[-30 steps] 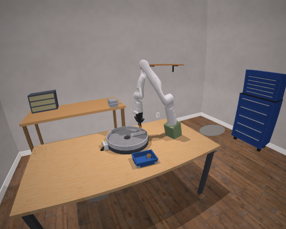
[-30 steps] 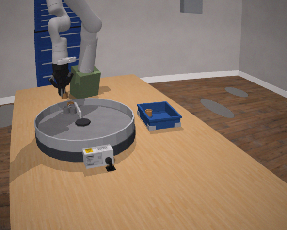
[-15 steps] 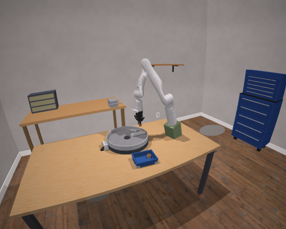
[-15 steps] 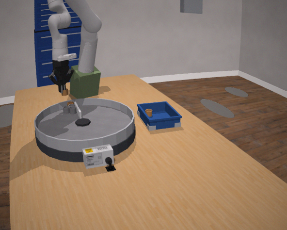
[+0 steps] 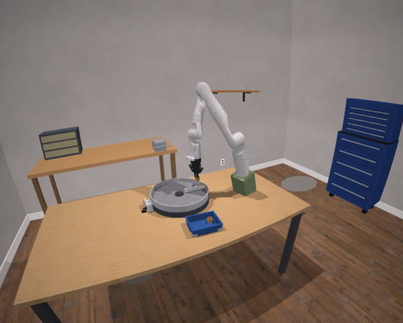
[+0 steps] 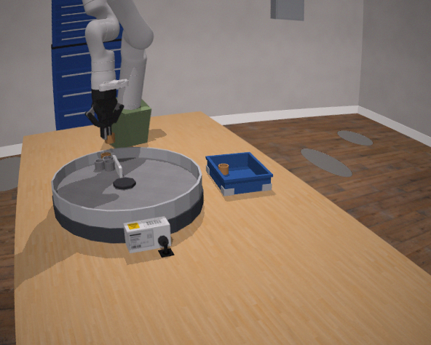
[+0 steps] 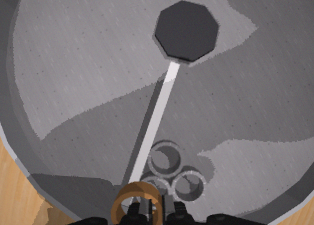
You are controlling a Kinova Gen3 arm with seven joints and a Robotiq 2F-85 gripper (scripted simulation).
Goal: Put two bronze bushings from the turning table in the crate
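My gripper is now 180 mm short of the blue crate, 350 mm to the right of it and 140 mm above it. From my hand the other things lie so: grey turning table (150 mm ahead, 110 mm below).
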